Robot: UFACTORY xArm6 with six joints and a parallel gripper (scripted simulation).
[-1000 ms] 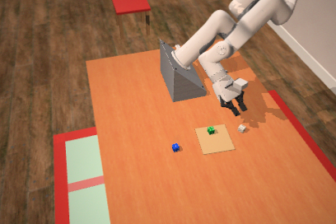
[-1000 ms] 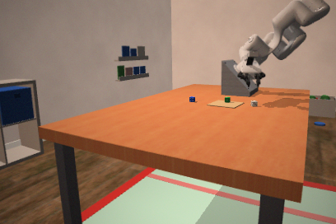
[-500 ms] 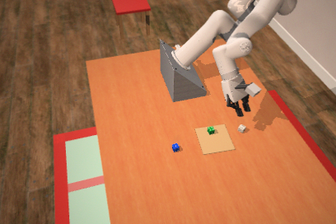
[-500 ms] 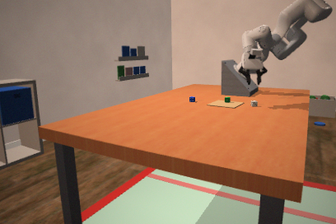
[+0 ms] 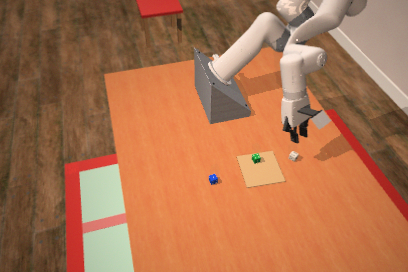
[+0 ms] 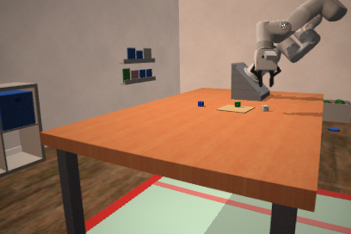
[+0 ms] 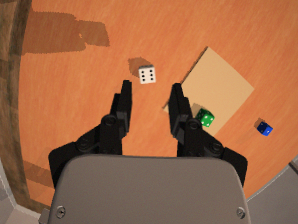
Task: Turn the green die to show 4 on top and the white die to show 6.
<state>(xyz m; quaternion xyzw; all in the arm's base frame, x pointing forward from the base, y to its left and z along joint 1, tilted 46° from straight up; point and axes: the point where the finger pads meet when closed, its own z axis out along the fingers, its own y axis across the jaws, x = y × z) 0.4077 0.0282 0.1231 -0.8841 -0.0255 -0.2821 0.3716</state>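
My gripper is now 12 cm above the white die. The rest, counted from my hand: tan mat: 13 cm to the right, 13 cm below; then green die: 13 cm to the right, 11 cm below, 4 cm behind; then blue die: 31 cm to the right, 12 cm below, 2 cm behind.
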